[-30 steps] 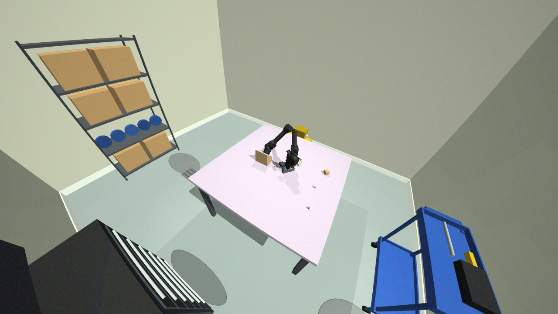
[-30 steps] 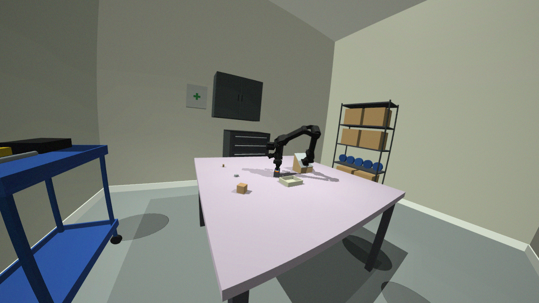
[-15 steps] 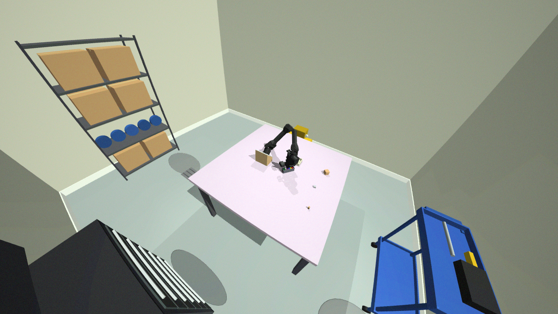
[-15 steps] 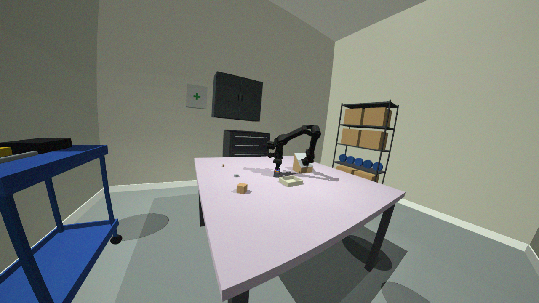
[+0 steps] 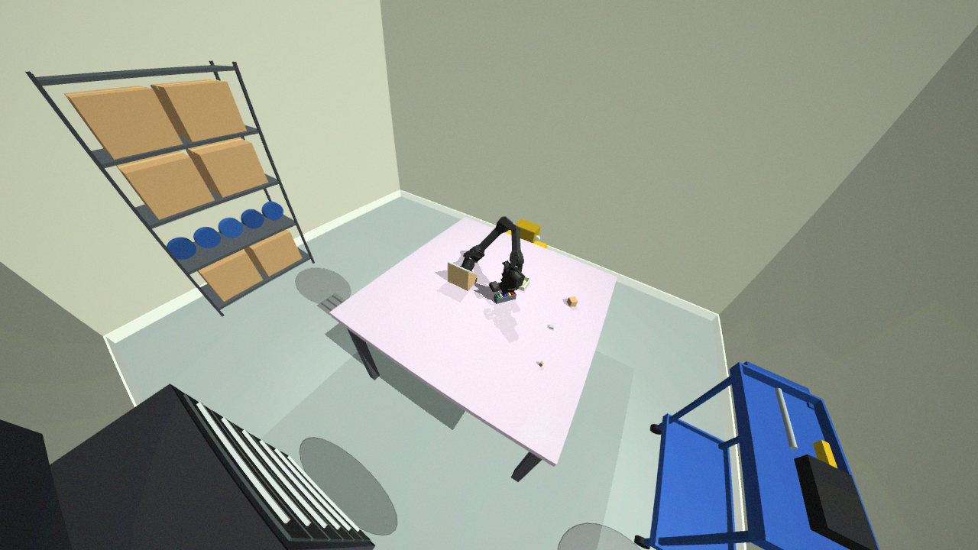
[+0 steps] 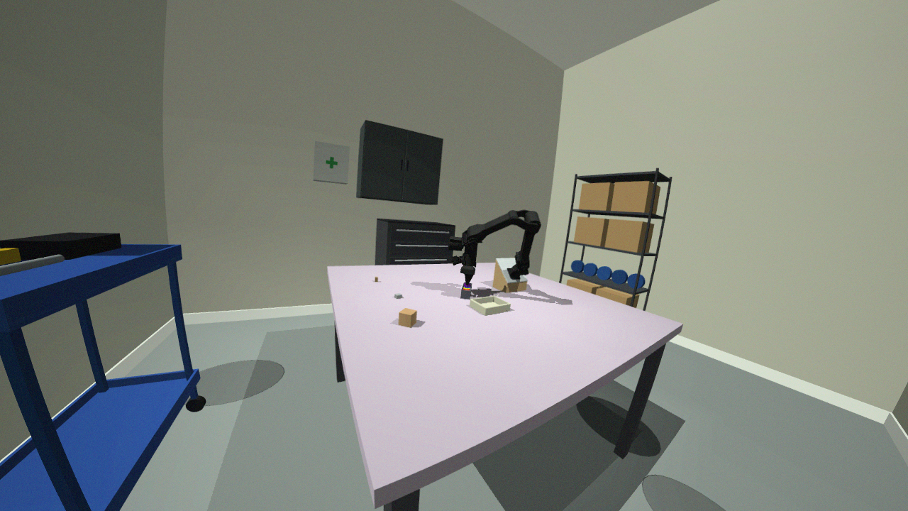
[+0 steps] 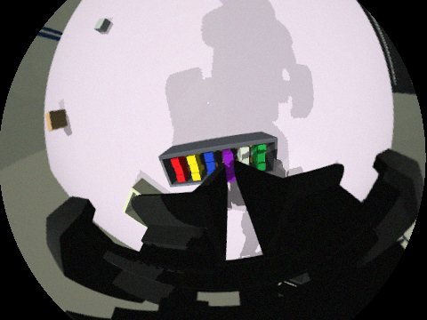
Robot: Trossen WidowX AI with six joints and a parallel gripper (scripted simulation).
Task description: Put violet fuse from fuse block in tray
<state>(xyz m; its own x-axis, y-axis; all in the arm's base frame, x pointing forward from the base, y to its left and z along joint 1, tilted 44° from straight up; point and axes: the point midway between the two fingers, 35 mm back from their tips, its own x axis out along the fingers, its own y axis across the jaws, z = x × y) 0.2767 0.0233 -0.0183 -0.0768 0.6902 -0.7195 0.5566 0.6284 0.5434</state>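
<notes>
Now: gripper tip 180 mm to the right of the tray, 40 mm above it and 10 mm past it. The rest, counted from my gripper tip: violet fuse (10 mm below); then grey piece (320 mm ahead, 40 mm below, 10 mm to the right); then tan cube (350 mm ahead, 230 mm to the left, 20 mm below).
</notes>
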